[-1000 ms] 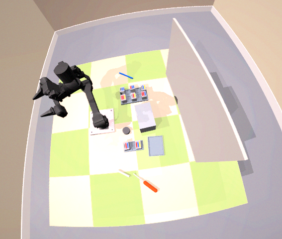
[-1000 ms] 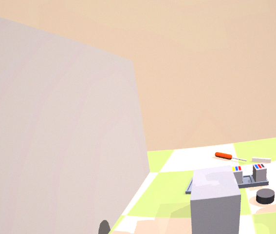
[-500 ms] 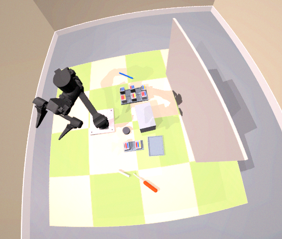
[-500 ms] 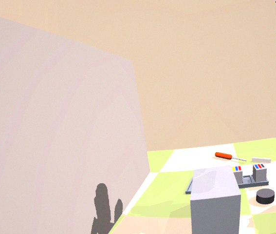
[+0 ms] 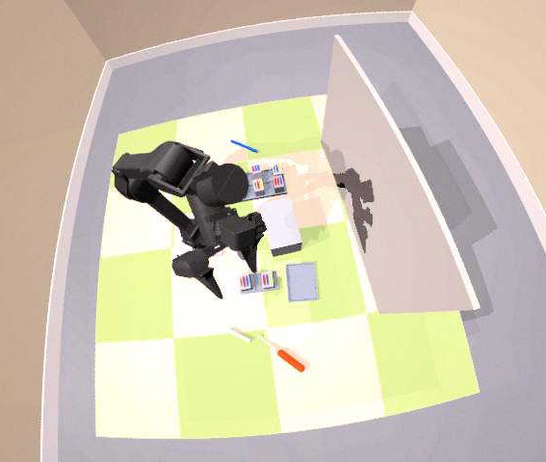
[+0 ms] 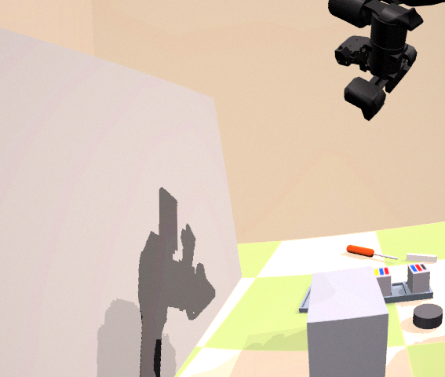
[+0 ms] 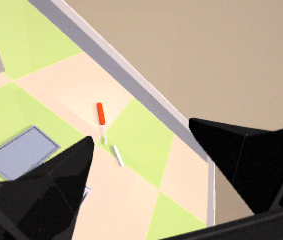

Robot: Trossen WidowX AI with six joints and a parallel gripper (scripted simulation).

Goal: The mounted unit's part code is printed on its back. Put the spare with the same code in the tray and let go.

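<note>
Now: the dark spare 50 mm behind my gripper tip, 390 mm to the left of it and 320 mm below it. Round my gripper tip: grey tray 130 mm ahead, 40 mm to the left, 360 mm below; then rack 10 mm behind, 50 mm to the left, 350 mm below; then black puck 50 mm behind, 160 mm to the left, 350 mm below.
</note>
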